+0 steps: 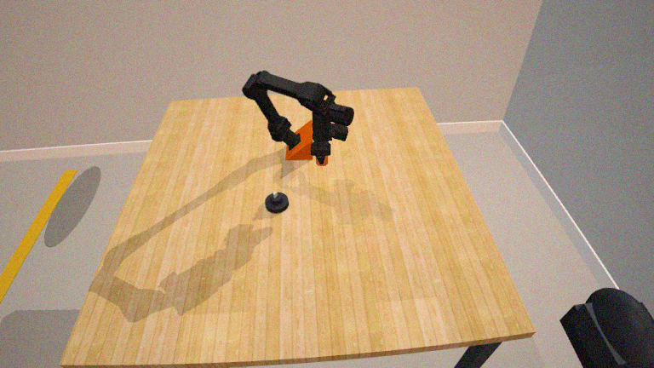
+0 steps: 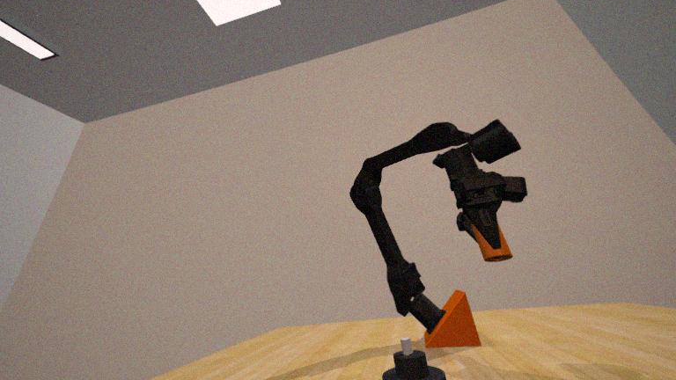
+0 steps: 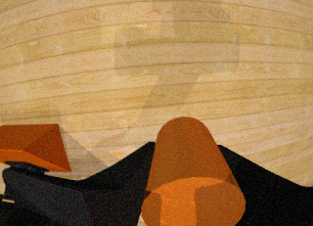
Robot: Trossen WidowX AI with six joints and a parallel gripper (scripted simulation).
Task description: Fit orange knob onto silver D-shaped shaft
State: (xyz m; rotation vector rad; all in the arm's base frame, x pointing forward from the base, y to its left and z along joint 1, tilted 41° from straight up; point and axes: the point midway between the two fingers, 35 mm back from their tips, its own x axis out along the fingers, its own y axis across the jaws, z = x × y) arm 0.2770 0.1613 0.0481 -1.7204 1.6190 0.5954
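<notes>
My gripper tip is 30 mm short of the round pedestal, 170 mm to the left of it and 130 mm above it. Also, from my gripper tip: orange knob 10 mm behind, 30 mm above.
</notes>
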